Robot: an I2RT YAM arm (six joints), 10 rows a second.
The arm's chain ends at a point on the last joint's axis. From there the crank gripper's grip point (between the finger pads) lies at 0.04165 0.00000 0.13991 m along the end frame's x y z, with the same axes.
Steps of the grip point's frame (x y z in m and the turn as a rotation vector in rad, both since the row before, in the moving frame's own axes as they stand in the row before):
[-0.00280, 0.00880, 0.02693, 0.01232, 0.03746, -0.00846]
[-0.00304, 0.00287, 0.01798, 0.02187, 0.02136, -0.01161]
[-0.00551, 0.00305, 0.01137, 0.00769, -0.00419, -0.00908]
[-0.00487, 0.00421, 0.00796, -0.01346, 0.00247, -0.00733]
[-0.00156, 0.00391, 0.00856, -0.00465, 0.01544, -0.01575]
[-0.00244, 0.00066, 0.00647, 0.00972, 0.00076, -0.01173]
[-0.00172, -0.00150, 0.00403, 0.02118, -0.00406, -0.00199]
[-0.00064, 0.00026, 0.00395, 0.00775, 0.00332, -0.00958]
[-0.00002, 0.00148, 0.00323, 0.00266, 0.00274, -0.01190]
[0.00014, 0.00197, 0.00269, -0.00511, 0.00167, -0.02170]
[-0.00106, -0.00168, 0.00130, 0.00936, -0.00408, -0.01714]
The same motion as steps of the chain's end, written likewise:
[-0.00800, 0.01089, 0.02860, 0.01232, 0.03746, -0.00846]
[-0.00600, 0.00642, 0.01894, 0.02187, 0.02136, -0.01161]
[-0.00492, 0.00450, 0.01120, 0.00769, -0.00419, -0.00908]
[-0.00522, 0.00263, 0.00807, -0.01346, 0.00247, -0.00733]
[-0.00372, 0.00393, 0.00922, -0.00465, 0.01544, -0.01575]
[-0.00254, 0.00251, 0.00651, 0.00972, 0.00076, -0.01173]
[-0.00115, 0.00155, 0.00389, 0.02118, -0.00406, -0.00199]
[-0.00110, 0.00174, 0.00409, 0.00775, 0.00332, -0.00958]
[-0.00040, 0.00235, 0.00335, 0.00266, 0.00274, -0.01190]
[-0.00009, 0.00216, 0.00276, -0.00511, 0.00167, -0.02170]
[-0.00047, 0.00034, 0.00114, 0.00936, -0.00408, -0.01714]

